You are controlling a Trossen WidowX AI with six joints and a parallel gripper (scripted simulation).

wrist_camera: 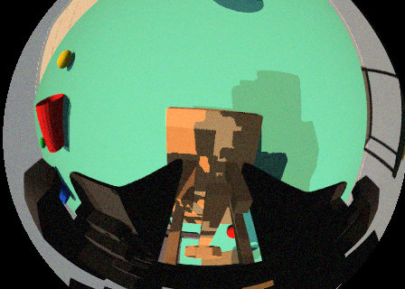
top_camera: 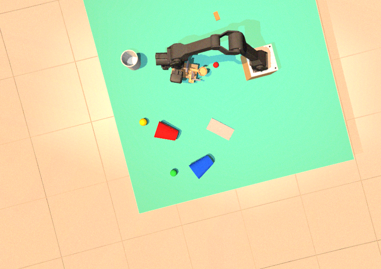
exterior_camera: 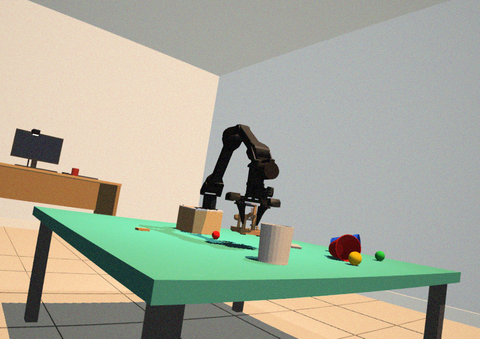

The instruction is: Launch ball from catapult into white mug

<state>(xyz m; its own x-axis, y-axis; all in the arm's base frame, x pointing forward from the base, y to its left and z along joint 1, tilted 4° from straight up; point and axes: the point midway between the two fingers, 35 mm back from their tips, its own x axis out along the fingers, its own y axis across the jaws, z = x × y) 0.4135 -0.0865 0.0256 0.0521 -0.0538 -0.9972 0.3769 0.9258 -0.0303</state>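
My gripper tip is now 210 mm past the red ball, 10 mm to the right of it and 60 mm above it. The rest, counted from my gripper tip: wooden catapult: 60 mm behind, 40 mm to the left, 20 mm above; white mug: 250 mm ahead, 110 mm to the right, 50 mm below; yellow ball: 270 mm ahead, 240 mm to the left, 60 mm below.
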